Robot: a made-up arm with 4 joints.
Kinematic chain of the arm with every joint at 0, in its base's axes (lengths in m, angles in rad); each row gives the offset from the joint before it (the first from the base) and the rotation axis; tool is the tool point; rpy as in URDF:
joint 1: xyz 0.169 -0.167 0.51 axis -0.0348 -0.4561 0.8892
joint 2: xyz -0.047 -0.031 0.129 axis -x
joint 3: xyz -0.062 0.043 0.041 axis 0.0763 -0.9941 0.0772
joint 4: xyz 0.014 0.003 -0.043 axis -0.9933 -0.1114 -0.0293
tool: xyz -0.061 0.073 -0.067 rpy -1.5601 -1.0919 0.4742
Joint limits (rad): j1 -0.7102..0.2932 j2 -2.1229..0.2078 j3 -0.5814..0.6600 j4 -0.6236..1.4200
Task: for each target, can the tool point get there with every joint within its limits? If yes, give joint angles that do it. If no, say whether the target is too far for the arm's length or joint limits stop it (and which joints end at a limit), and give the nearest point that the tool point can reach.
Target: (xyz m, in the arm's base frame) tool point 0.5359 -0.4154 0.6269
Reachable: no: too far | nearest point 0.2134 -0.1401 0.7252 | short by 0.435 m
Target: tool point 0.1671 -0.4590 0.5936
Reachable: no: joint limits stop it (at a limit: joint 1, joint 2, joint 4) | nearest point 0.0965 -0.2463 0.5376 | short by 0.231 m
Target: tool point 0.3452 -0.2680 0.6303
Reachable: no: joint limits stop it (at a limit: joint 1, joint 2, joint 3) | nearest point 0.2126 -0.1318 0.7054 | short by 0.204 m
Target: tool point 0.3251 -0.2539 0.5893
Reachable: no: joint limits stop it (at a limit: joint 1, joint 3) | nearest point 0.2068 -0.1070 0.6462 | short by 0.197 m
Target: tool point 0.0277 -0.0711 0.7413
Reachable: yes | joints -0.3859 -1.6475 -0.4176 0.6154
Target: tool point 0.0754 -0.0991 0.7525
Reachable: yes | joints -0.1023 -1.5364 0.3667 0.1465
